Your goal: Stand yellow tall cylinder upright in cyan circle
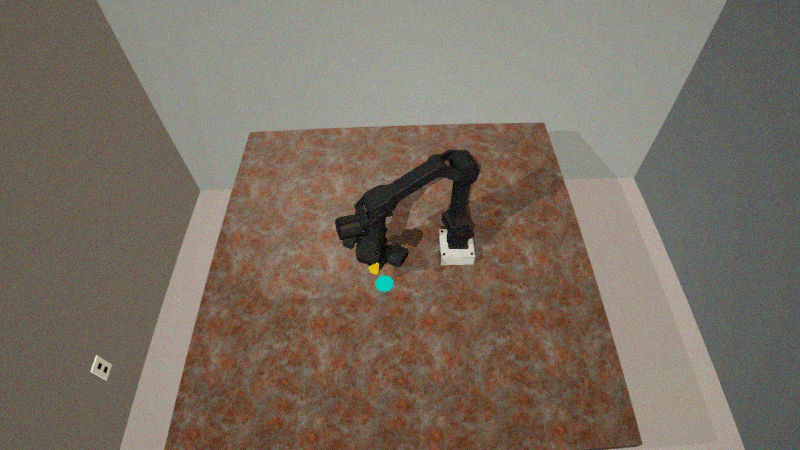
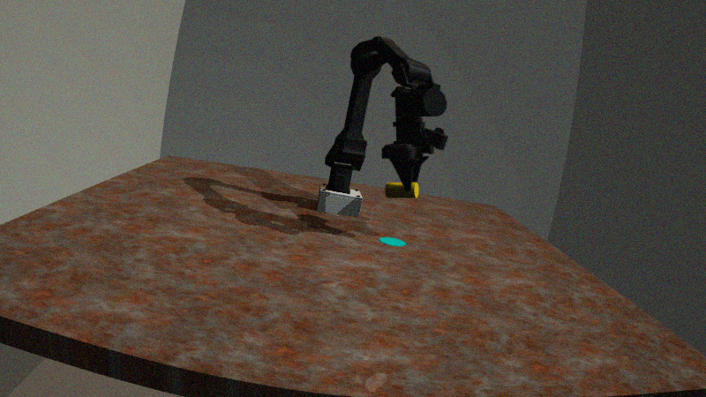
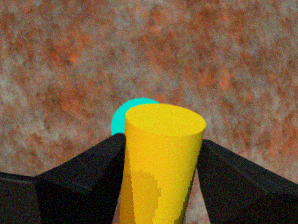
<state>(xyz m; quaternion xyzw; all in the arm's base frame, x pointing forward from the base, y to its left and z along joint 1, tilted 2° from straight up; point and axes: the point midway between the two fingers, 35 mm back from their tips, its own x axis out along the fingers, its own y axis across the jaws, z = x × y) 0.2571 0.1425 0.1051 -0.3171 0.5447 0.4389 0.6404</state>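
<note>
Right now my gripper tip is 2 cm past the cyan circle, 1 cm to the left of it and 12 cm above it. Also, from my gripper tip: yellow tall cylinder 1 cm behind, 2 cm to the right.
</note>
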